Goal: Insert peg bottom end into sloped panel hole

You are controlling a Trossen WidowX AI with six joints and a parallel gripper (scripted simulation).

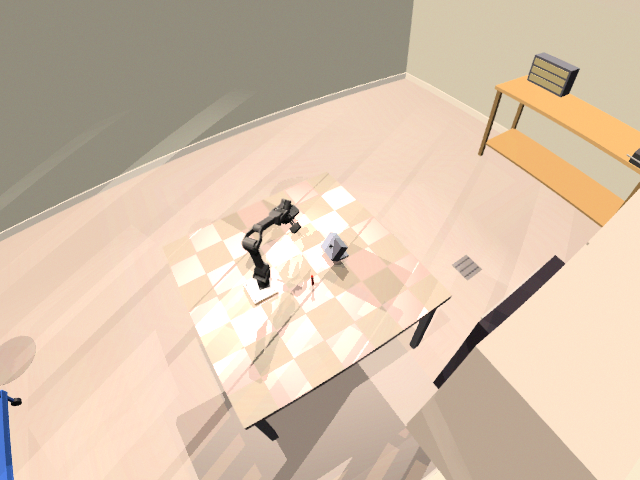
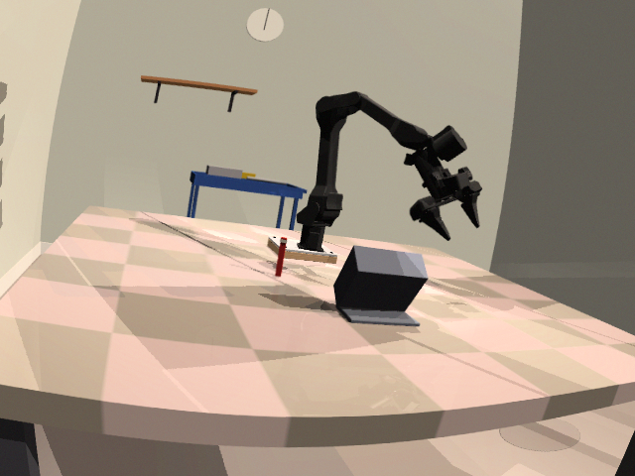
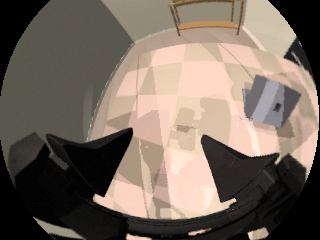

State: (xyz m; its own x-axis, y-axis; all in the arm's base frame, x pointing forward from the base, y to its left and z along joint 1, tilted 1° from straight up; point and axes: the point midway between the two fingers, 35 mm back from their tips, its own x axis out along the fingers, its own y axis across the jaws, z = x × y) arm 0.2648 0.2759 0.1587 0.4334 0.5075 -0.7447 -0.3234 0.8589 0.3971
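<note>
The red peg lies 2 cm behind my gripper tip, 38 cm to the right of it and 9 cm below it. The rest, counted from my gripper tip: sloped panel: 18 cm ahead, 22 cm to the right, 9 cm below.
</note>
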